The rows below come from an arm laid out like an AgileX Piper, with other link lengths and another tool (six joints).
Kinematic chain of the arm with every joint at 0, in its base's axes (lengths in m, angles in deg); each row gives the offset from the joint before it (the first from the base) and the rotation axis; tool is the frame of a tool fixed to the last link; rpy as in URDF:
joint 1: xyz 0 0 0.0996 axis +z
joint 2: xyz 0 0 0 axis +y
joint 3: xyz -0.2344 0 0.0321 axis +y
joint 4: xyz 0.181 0 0.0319 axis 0.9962 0 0.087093
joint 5: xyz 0 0 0 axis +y
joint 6: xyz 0.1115 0 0.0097 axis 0.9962 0 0.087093
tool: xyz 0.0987 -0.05 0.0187 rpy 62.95 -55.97 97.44
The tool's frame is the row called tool.
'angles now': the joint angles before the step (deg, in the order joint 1, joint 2, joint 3, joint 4, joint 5, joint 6). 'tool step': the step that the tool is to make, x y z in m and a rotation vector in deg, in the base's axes. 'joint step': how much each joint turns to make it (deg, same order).
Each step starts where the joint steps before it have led.
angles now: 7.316, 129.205, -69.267, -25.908, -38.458, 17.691
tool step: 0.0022, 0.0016, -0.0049, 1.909, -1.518, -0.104
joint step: 0.000, 2.291, -0.015, 1.600, -4.218, -0.742
